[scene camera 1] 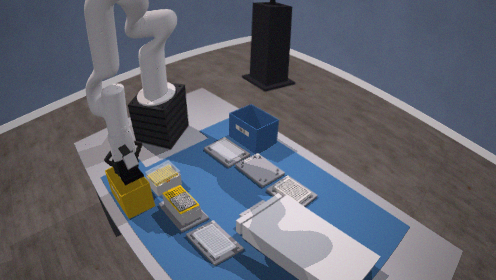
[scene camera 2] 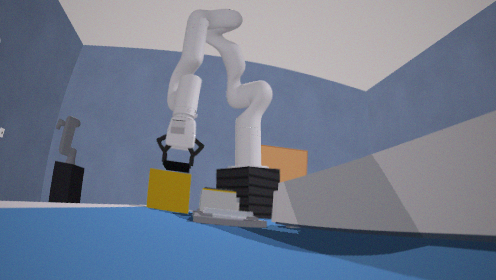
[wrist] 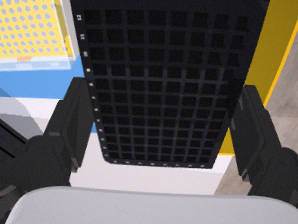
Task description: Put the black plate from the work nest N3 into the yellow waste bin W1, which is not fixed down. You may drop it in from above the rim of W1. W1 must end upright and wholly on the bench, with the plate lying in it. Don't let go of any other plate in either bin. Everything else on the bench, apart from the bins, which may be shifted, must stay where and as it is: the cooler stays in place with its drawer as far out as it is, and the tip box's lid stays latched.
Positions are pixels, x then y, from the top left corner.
Labels:
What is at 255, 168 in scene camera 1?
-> A grey nest.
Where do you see a yellow waste bin W1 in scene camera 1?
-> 138, 200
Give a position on a white cooler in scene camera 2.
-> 430, 187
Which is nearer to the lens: the yellow-rimmed tip box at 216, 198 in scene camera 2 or the yellow waste bin W1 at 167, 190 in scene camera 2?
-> The yellow-rimmed tip box.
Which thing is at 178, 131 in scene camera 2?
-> My gripper.

